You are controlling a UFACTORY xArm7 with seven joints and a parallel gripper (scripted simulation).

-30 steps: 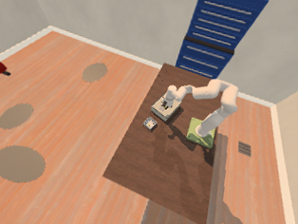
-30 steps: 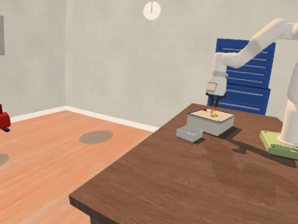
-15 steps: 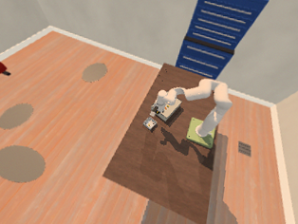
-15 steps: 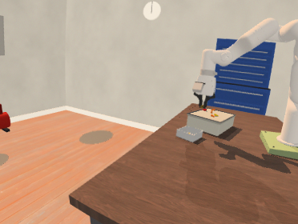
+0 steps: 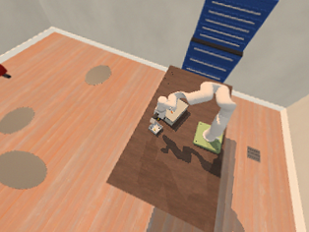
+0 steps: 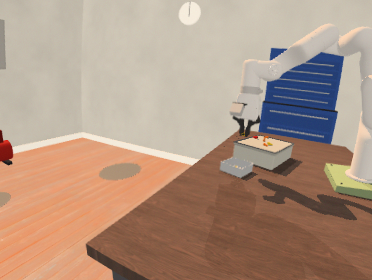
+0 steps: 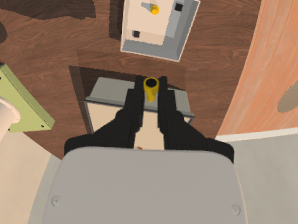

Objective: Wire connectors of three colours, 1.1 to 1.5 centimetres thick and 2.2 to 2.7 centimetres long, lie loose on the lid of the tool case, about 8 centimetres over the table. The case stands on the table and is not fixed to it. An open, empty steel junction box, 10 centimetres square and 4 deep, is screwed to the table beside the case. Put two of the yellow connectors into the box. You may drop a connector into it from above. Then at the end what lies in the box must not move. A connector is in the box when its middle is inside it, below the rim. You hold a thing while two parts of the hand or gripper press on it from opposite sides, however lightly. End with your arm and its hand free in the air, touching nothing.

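The junction box is 17 cm below my hand, 2 cm to the left of it and 1 cm ahead of it. Also, from my hand: tool case: 24 cm to the right, 11 cm below, 9 cm behind; red connector: 31 cm to the right, 8 cm below, 4 cm behind.
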